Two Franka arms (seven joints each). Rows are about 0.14 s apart.
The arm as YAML. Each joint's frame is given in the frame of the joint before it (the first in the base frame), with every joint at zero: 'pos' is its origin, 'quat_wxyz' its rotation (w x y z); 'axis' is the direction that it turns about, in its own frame. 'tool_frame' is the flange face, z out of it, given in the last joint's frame.
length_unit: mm
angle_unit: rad
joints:
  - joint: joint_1
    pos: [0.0, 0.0, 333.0]
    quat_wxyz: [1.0, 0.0, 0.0, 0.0]
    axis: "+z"
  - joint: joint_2
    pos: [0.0, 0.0, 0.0]
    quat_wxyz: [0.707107, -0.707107, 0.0, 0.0]
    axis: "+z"
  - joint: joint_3
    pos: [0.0, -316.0, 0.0]
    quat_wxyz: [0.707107, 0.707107, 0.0, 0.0]
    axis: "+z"
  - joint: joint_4
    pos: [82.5, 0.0, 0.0]
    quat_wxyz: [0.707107, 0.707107, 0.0, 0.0]
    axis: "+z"
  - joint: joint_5
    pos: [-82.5, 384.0, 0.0]
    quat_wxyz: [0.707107, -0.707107, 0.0, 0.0]
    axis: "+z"
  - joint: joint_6
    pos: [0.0, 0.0, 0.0]
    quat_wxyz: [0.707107, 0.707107, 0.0, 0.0]
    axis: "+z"
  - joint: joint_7
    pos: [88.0, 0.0, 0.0]
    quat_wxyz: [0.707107, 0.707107, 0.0, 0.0]
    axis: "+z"
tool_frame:
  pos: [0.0, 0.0, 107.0]
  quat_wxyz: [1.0, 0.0, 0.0, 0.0]
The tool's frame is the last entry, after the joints.
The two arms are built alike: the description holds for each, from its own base.
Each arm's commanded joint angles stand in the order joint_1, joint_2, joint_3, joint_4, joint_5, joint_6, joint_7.
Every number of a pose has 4 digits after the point.
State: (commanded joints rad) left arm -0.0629 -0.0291 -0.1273 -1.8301 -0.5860 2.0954 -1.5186; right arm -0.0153 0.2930 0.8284 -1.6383 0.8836 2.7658 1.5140
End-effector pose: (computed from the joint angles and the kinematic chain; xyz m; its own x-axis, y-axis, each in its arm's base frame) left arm 0.5674 -0.1374 0.5748 0.0845 0.8477 -0.5237 0.9702 0.0498 0.2373; right arm 0.5337 0.4151 0.5818 0.2363 -0.4808 -0.8444 -0.9180 0.1742 -0.3562
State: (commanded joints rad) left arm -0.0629 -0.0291 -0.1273 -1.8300 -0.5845 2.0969 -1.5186; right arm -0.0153 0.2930 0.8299 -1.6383 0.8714 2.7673 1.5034
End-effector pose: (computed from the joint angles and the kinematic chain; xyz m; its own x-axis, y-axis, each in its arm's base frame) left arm 0.5675 -0.1373 0.5749 0.0850 0.8485 -0.5224 0.9698 0.0499 0.2389; right arm 0.5331 0.4158 0.5825 0.2557 -0.4877 -0.8347 -0.9125 0.1635 -0.3750
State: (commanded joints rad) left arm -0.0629 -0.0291 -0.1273 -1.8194 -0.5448 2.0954 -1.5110; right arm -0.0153 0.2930 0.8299 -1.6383 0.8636 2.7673 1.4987
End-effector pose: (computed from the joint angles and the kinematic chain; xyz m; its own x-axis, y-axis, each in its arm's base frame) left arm 0.5682 -0.1359 0.5792 0.1089 0.8660 -0.4880 0.9653 0.0251 0.2600; right arm 0.5330 0.4160 0.5828 0.2657 -0.4921 -0.8290 -0.9094 0.1575 -0.3849
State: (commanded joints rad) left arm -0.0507 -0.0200 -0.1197 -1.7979 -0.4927 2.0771 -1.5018; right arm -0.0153 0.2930 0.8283 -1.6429 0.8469 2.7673 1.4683
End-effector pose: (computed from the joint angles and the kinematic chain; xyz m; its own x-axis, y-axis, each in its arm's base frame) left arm 0.5732 -0.1236 0.5818 0.1203 0.8883 -0.4432 0.9629 0.0043 0.2699; right arm 0.5331 0.4159 0.5808 0.3024 -0.5071 -0.8071 -0.8977 0.1331 -0.4199
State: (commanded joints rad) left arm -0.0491 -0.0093 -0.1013 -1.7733 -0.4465 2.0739 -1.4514; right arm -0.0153 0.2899 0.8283 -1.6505 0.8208 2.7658 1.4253
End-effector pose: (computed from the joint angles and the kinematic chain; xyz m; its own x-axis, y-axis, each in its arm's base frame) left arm 0.5797 -0.1105 0.5868 0.1676 0.9058 -0.3891 0.9506 -0.0439 0.3073; right arm 0.5312 0.4170 0.5794 0.3583 -0.5263 -0.7711 -0.8775 0.0922 -0.4706
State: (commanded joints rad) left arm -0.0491 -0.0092 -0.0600 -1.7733 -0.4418 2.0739 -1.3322; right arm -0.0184 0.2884 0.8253 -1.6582 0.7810 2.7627 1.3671
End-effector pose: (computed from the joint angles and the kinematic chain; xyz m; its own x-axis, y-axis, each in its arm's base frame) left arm 0.5838 -0.0862 0.5867 0.2433 0.9062 -0.3459 0.9292 -0.1154 0.3512; right arm 0.5319 0.4156 0.5770 0.4306 -0.5505 -0.7152 -0.8434 0.0368 -0.5361
